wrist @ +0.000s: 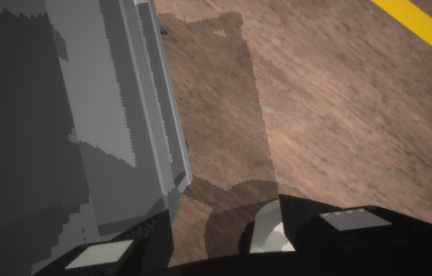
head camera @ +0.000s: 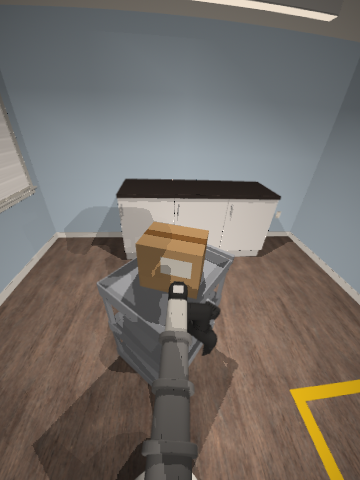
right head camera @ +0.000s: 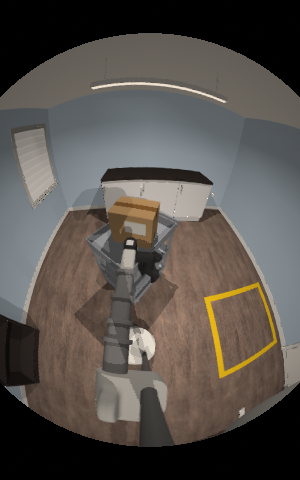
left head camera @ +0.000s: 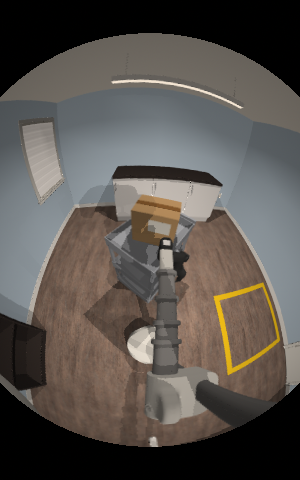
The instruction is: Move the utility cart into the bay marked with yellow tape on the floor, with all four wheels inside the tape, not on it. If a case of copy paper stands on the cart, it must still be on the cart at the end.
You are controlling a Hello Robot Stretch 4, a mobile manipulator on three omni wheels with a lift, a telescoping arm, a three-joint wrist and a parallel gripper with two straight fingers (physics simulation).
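Frame: origin at the robot's base, x ahead, y left, z up, level; millimetres.
Seen in the pictures: gripper, between the fingertips: (wrist: 226, 221) (head camera: 196, 347) (right head camera: 147, 278); robot's base, origin of its link: (right head camera: 134, 344) (left head camera: 147, 343).
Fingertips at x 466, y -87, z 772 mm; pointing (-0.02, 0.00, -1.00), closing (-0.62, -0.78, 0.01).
Observation:
Pixels of each thing's middle, then the offset from my fingertips to it. "spot": a spot on its surface instead.
- brown cardboard case, middle of its body: (head camera: 174, 258) (left head camera: 156, 220) (right head camera: 134, 221) dz +134, dx +392, dy +117 mm
- white cabinet, a spot on its surface: (head camera: 200, 220) (left head camera: 170, 194) spot: dz -201, dx +1530, dy -131 mm
- dark open-fronted unit, a spot on its surface: (left head camera: 30, 355) (right head camera: 24, 353) spot: dz -698, dx -1074, dy +1470 mm
The grey utility cart (head camera: 125, 288) (left head camera: 123, 245) (right head camera: 101, 245) (wrist: 100, 125) stands in front of my base, turned at an angle. A brown cardboard case (head camera: 150, 265) (left head camera: 155, 216) (right head camera: 132, 220) sits upright on its top tray, partly behind my arm. My gripper (head camera: 212, 327) (left head camera: 183, 266) (right head camera: 158, 266) (wrist: 226, 221) is open and empty by the cart's near right side. In the wrist view, one finger overlaps the cart's corner and the other is over floor and base; contact is unclear. The yellow tape (head camera: 330, 390) (left head camera: 223, 335) (right head camera: 214, 337) (wrist: 407, 17) outlines a bay to the right, apart from the cart. The wheels are mostly hidden.
A white cabinet (head camera: 200, 220) (left head camera: 170, 195) (right head camera: 160, 197) with a dark top stands behind the cart. A dark open-fronted unit (left head camera: 30, 355) (right head camera: 24, 355) is at the left. My round white base (left head camera: 139, 345) (right head camera: 142, 345) is between cart and mast. Walls bound both sides.

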